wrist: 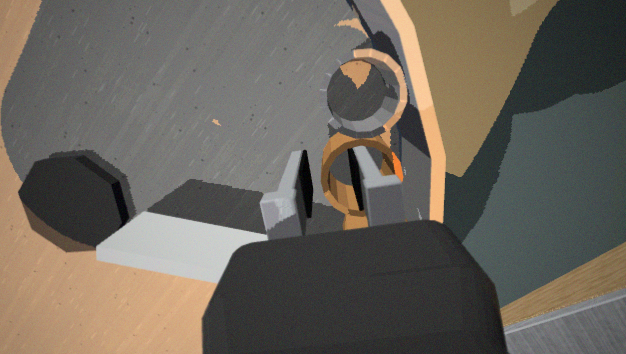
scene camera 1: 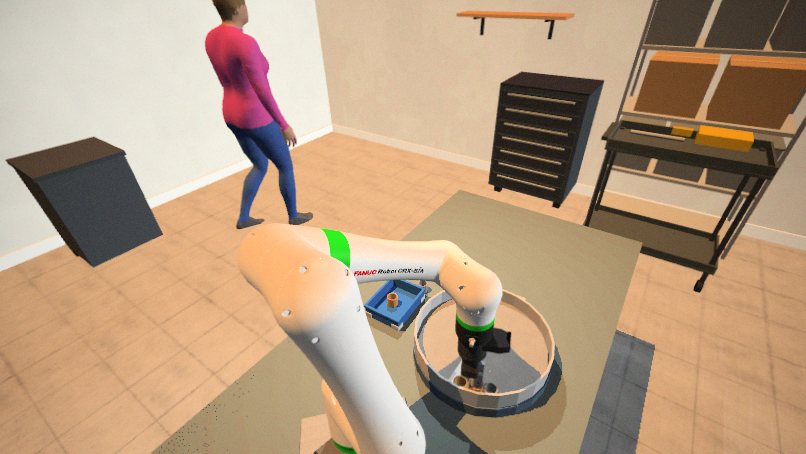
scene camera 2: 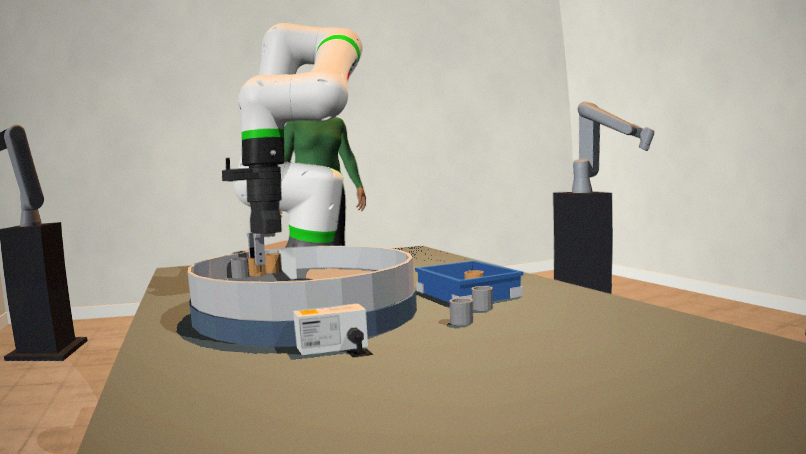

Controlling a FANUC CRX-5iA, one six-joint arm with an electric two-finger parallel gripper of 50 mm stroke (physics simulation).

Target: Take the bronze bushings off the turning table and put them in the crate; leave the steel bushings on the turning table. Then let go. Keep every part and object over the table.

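My gripper is partly open and empty, low inside the turning table's raised rim. In the wrist view its right finger overlaps the bore of a bronze bushing, and its left finger is left of that bushing; depth is unclear. A second bronze bushing is partly hidden by the gripper. A steel bushing stands beside the first bronze one. The blue crate holds a bronze bushing.
Two steel bushings, one nearer and one farther, stand on the table beside the crate. A pale guide plate and a dark knob are inside the rim. A labelled box stands at the turning table's side. People stand beyond the table.
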